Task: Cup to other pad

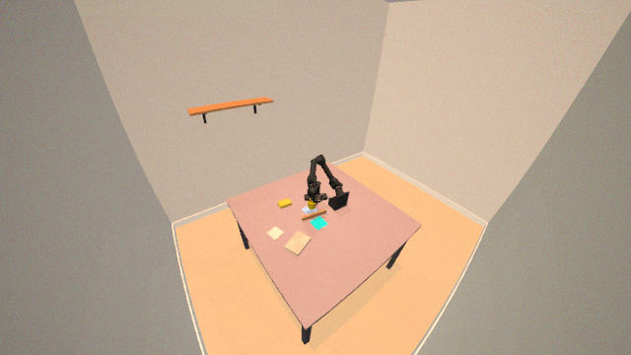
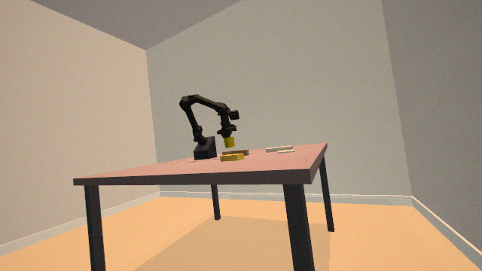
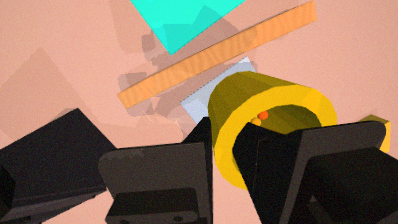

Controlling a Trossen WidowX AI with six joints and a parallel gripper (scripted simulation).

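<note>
The cyan pad lies 4 cm ahead of my gripper tip, 12 cm to the left of it and 11 cm below it. Also, from my gripper tip: yellow cup 2 cm ahead, 2 cm to the right; then small marble 3 cm ahead, 3 cm to the right, 2 cm below; then orange wooden bar 3 cm ahead, 3 cm to the left, 9 cm below.
</note>
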